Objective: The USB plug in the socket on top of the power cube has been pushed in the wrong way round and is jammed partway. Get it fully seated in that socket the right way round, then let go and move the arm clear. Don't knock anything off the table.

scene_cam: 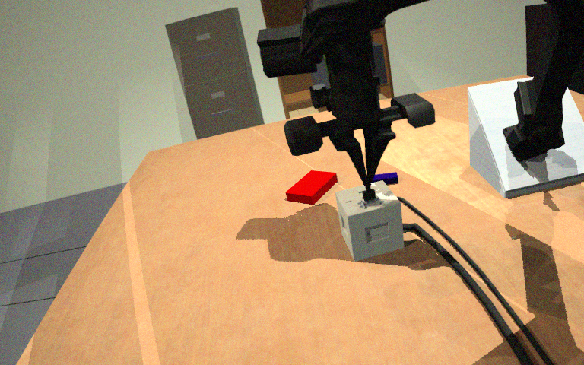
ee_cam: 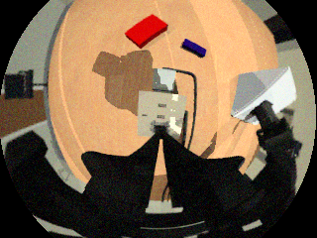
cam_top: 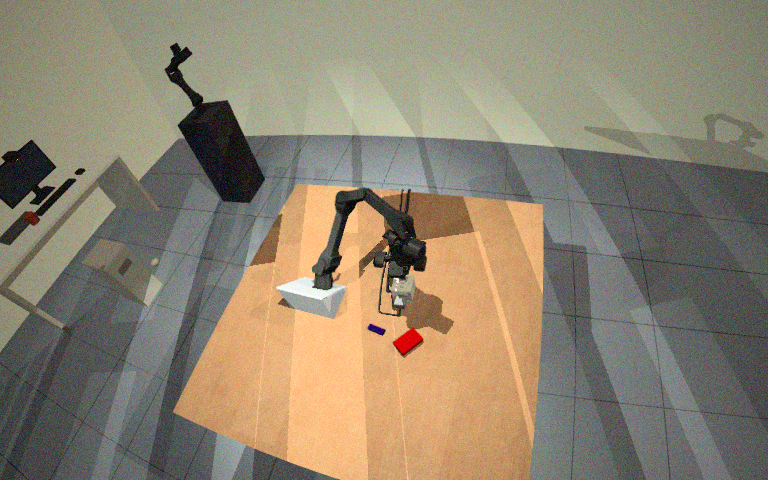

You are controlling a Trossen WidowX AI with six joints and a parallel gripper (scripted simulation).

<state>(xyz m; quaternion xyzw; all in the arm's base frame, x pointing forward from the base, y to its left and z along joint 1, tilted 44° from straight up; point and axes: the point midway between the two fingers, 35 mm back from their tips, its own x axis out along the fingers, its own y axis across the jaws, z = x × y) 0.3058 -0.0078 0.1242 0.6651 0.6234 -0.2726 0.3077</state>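
Right now the black USB plug is 2 cm below my gripper tip. Round my gripper tip: red flat block (22 cm to the right, 10 cm below, 6 cm ahead); then small blue block (19 cm to the right, 10 cm below, 7 cm behind).
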